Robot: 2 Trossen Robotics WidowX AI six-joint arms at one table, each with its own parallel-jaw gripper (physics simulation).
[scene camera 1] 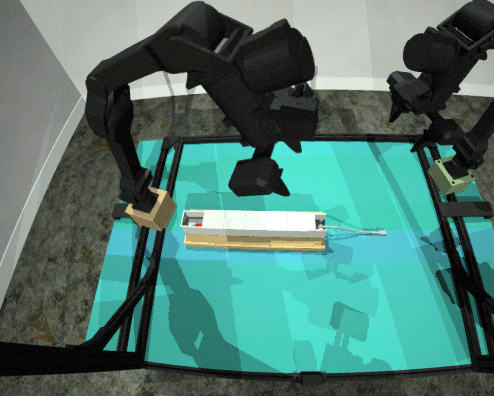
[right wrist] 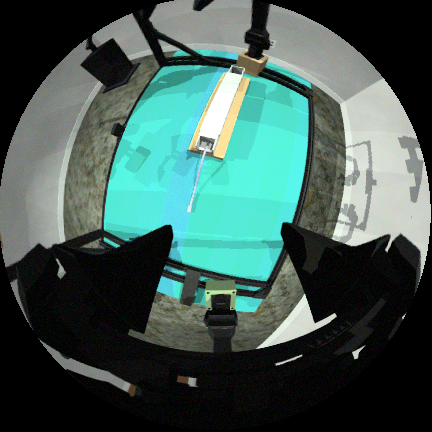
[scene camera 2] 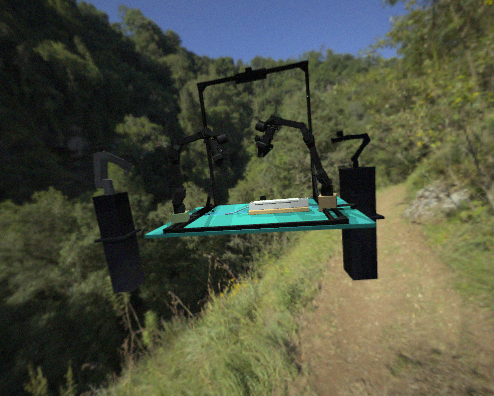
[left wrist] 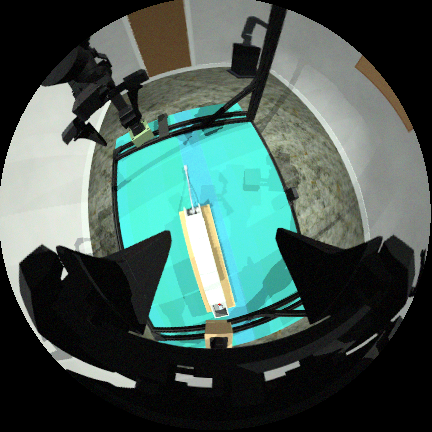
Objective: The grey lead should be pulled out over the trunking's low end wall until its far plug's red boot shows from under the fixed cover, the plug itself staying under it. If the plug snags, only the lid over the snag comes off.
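Frame: origin at the left arm's base, x left, y back, z up, level; centimetres.
Where they show: left gripper, fingertip midpoint: (scene camera 1: 293, 172) (scene camera 2: 260, 157) (left wrist: 224, 235); right gripper, fingertip midpoint: (scene camera 1: 400, 136) (right wrist: 228, 229) (scene camera 2: 222, 170) (left wrist: 121, 131); left arm's base, link origin: (scene camera 1: 145, 201) (right wrist: 253, 54) (scene camera 2: 327, 194) (left wrist: 218, 342); right arm's base, link origin: (scene camera 1: 455, 169) (right wrist: 220, 300) (scene camera 2: 179, 212) (left wrist: 138, 129).
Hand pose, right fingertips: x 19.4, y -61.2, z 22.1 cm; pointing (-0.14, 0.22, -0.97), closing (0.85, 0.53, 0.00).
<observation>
Things, the pixels of their centre, and the offset from my right fingertips. "spot": a spot on its surface instead. Level surfaces: height alone.
- long white trunking, body centre: (scene camera 1: 253, 226) (left wrist: 206, 263) (right wrist: 223, 101) (scene camera 2: 278, 205) dx -15.9, dy +29.9, dz -27.7 cm
- tan board, surface spot: (scene camera 1: 260, 245) spot: dx -20.4, dy +26.7, dz -29.1 cm
- grey lead, surface spot: (scene camera 1: 350, 229) (right wrist: 197, 176) (left wrist: 188, 187) spot: dx -9.6, dy +3.5, dz -28.8 cm
- pale plug, body centre: (scene camera 1: 381, 232) (right wrist: 189, 208) (left wrist: 185, 167) dx -7.2, dy -6.2, dz -31.1 cm
- small red part, surface spot: (scene camera 1: 198, 225) (left wrist: 218, 302) spot: dx -19.8, dy +45.3, dz -28.2 cm
- turquoise table, surface height: dz -31.5 cm
The long white trunking (scene camera 1: 250, 233) (scene camera 2: 280, 204) lies on a tan board (scene camera 1: 260, 245) (right wrist: 234, 125), topped by a row of white lids (scene camera 1: 257, 220) (left wrist: 205, 255) (right wrist: 220, 111). The grey lead (scene camera 1: 350, 229) (left wrist: 189, 187) (right wrist: 198, 175) comes out at the picture's right end in scene camera 1 and ends in a pale plug (scene camera 1: 382, 233) (left wrist: 185, 168) (right wrist: 189, 209) on the table. A small red part (scene camera 1: 198, 225) (left wrist: 219, 305) shows in the opposite open end. My left gripper (scene camera 1: 292, 171) (left wrist: 224, 235) is open, high above the trunking. My right gripper (scene camera 1: 403, 135) (right wrist: 228, 229) is open, high beyond the plug. The trunking's inside under the lids is hidden.
A tan block (scene camera 1: 152, 211) under the left arm's base stands close to the trunking's red-part end. A green block (scene camera 1: 450, 179) (right wrist: 220, 289) is under the right arm's base. Black frame rails (scene camera 1: 300, 138) border the turquoise table (scene camera 1: 225, 325).
</observation>
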